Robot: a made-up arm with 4 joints.
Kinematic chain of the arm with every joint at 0, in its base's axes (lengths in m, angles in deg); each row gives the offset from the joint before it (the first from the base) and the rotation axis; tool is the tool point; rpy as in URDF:
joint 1: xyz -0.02 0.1 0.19 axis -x
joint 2: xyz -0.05 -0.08 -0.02 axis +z
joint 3: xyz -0.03 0 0.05 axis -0.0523 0.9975 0.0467
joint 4: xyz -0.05 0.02 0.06 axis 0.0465 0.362 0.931
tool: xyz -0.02 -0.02 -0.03 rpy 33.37 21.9 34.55
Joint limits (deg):
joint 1: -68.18..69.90
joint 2: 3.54..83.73
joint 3: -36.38..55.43
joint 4: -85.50..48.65
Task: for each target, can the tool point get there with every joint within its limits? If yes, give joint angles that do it. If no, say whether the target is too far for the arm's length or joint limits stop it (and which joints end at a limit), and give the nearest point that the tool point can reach.
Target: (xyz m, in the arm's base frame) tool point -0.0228 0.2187 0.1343
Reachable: no: joint limits stop it (at a limit: joint 1, joint 2, joint 3, joint 4) | nearest point -0.1207 0.1652 0.2770 | short by 0.181 m
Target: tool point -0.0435 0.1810 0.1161
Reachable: no: joint limits stop it (at a limit: joint 1, joint 2, joint 3, joint 4) | nearest point -0.1621 0.0670 0.1383 | short by 0.166 m
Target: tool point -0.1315 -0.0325 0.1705
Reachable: yes | joints -54.71 25.48 46.91 -48.24
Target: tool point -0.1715 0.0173 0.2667
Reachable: yes | joints 28.80 16.06 -25.80 4.73
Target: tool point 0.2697 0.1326 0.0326
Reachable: no: too far | nearest point -0.0715 0.0135 0.0338 | short by 0.361 m
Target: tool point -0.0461 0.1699 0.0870
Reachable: no: joint limits stop it (at a limit: joint 1, joint 2, joint 3, joint 4) | nearest point -0.1051 0.0272 0.0389 | short by 0.162 m
